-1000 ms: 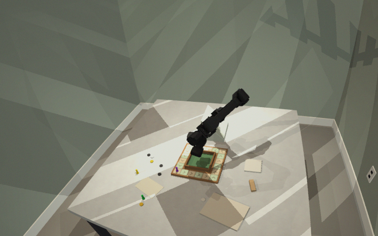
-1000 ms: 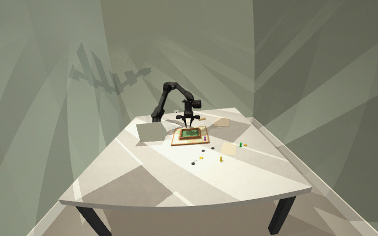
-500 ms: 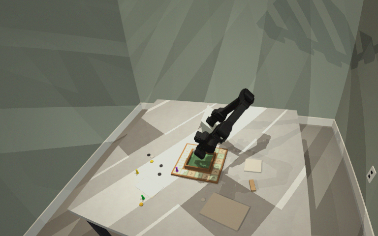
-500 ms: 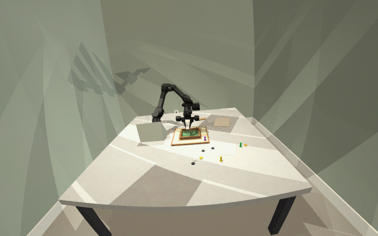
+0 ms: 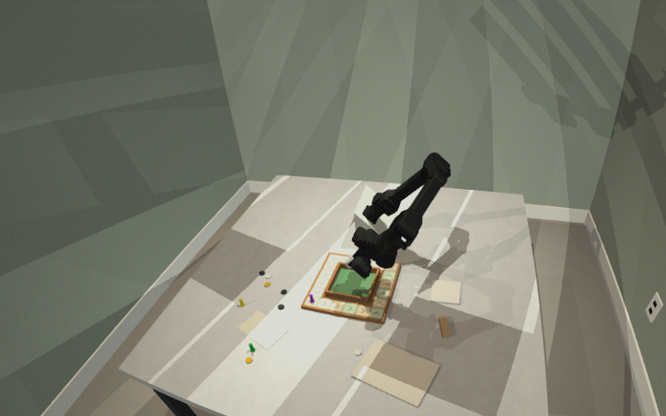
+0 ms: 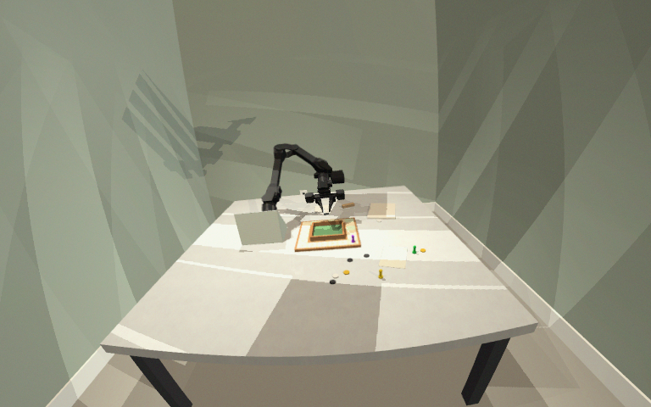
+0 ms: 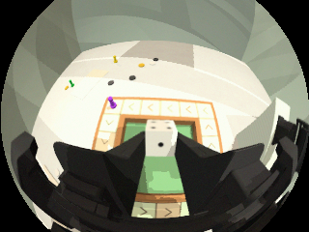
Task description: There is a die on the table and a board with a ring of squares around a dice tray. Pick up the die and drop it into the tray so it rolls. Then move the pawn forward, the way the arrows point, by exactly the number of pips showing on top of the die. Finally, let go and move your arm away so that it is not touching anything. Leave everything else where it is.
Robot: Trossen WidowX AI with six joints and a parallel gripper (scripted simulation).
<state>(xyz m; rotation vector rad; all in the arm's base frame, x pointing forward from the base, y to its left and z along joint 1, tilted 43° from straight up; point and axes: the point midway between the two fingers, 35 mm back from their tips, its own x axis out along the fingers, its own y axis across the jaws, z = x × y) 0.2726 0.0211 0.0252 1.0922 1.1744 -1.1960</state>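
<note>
Right now my gripper tip is right at the white die. Also, from my gripper tip: cream block: 32 cm to the left, 11 cm below, 4 cm behind; then purple pawn: 11 cm to the right, 11 cm ahead, 9 cm below; then green dice tray: 11 cm below.
</note>
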